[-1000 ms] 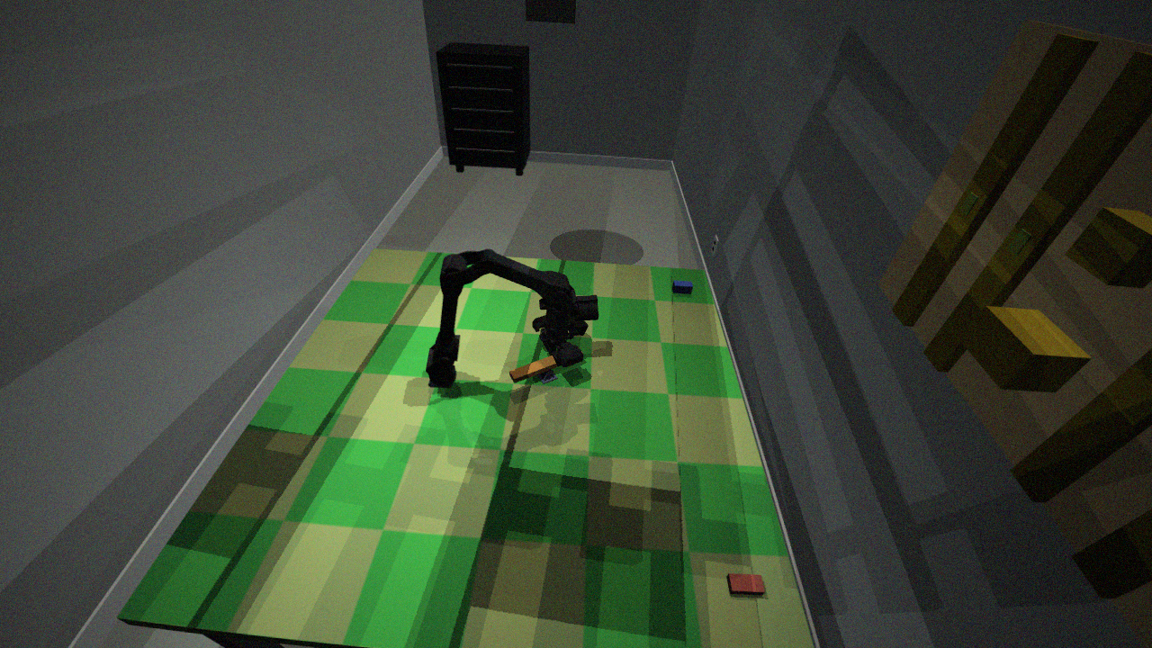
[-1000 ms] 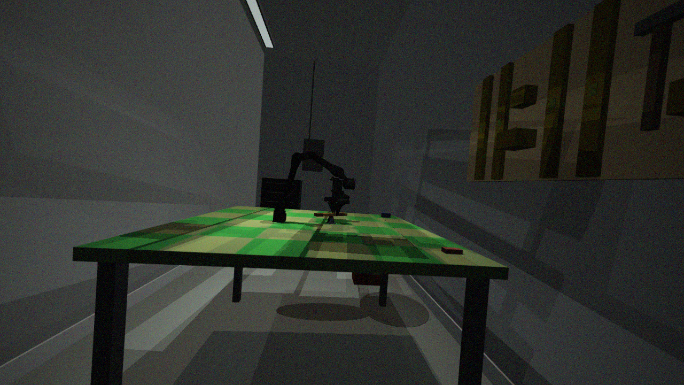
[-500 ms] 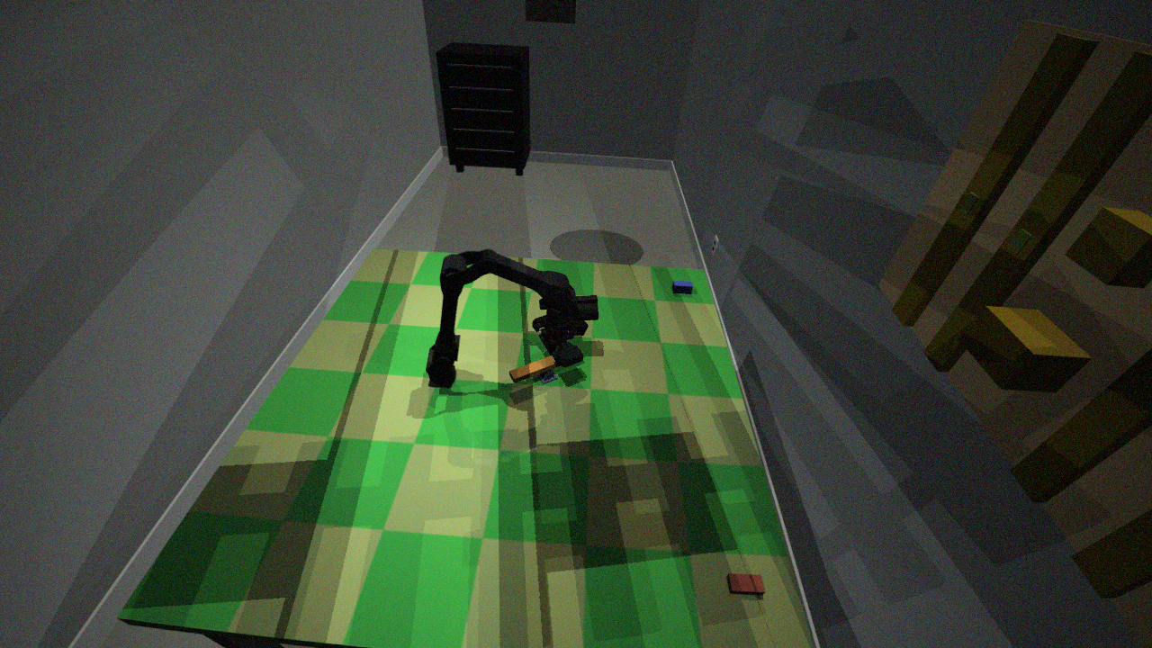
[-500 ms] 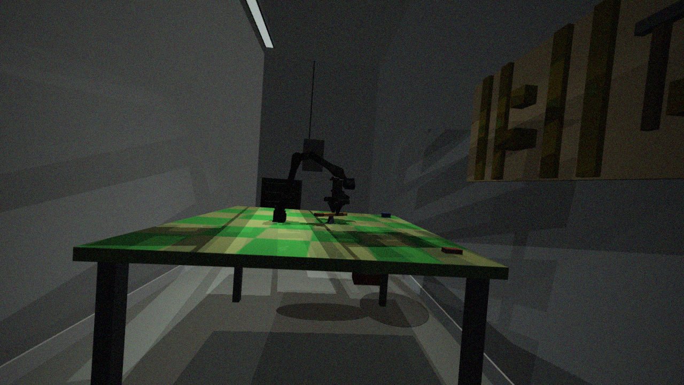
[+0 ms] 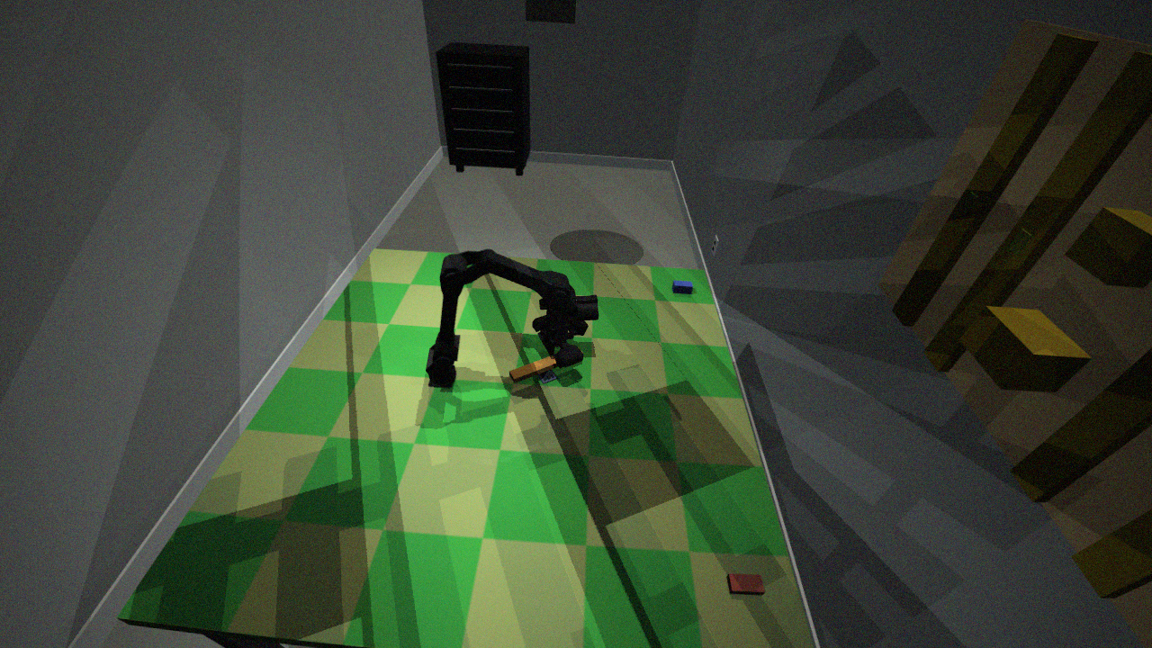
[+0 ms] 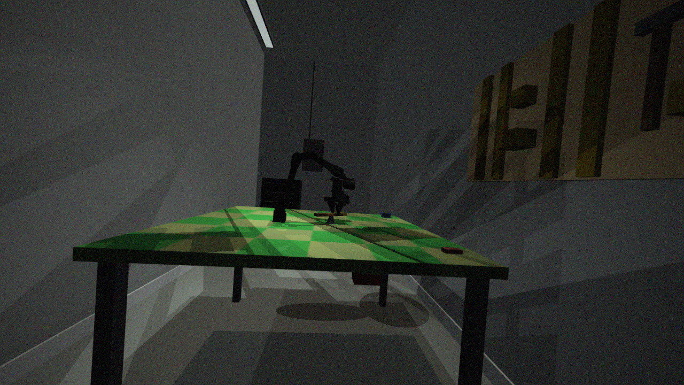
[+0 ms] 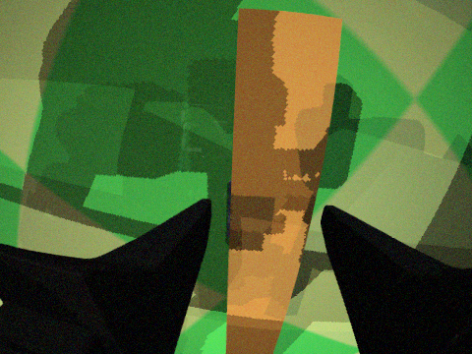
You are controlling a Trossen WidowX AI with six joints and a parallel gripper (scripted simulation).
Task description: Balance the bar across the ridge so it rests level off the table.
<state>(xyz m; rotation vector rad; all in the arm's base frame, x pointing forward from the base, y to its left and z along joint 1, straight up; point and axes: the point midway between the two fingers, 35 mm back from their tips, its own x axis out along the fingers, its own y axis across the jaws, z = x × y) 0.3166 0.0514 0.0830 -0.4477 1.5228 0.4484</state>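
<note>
My gripper tip is now 2 cm past the orange bar and 2 cm to the left of it. From my gripper tip the other things lie so: flat red block 42 cm ahead, 55 cm to the right, 4 cm below; then small blue block 42 cm ahead, 45 cm to the left, 3 cm below.
</note>
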